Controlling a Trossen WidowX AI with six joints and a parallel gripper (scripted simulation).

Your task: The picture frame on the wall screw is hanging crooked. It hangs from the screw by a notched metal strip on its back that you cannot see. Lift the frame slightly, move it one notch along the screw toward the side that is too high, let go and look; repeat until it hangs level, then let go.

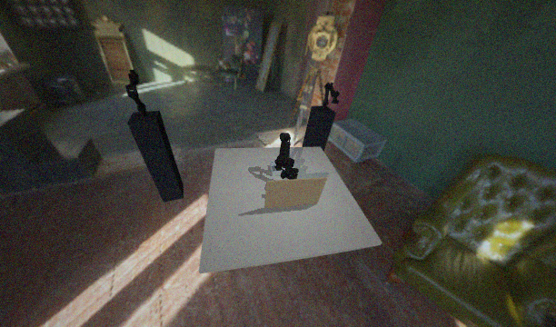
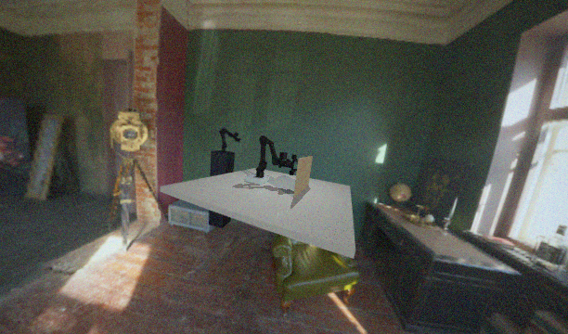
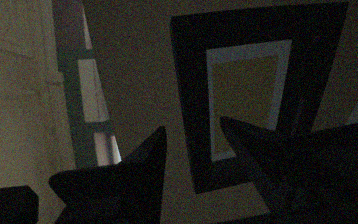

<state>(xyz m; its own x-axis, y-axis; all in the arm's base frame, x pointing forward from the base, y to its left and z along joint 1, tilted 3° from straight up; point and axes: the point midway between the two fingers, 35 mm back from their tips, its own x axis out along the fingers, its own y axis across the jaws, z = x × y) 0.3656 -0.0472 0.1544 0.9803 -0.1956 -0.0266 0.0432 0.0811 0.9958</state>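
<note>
Right now my gripper tip is 1 cm short of the picture frame, 1 cm to the left of it and 6 cm above it. Round my gripper tip: tan wall panel (2 cm ahead, 7 cm below).
</note>
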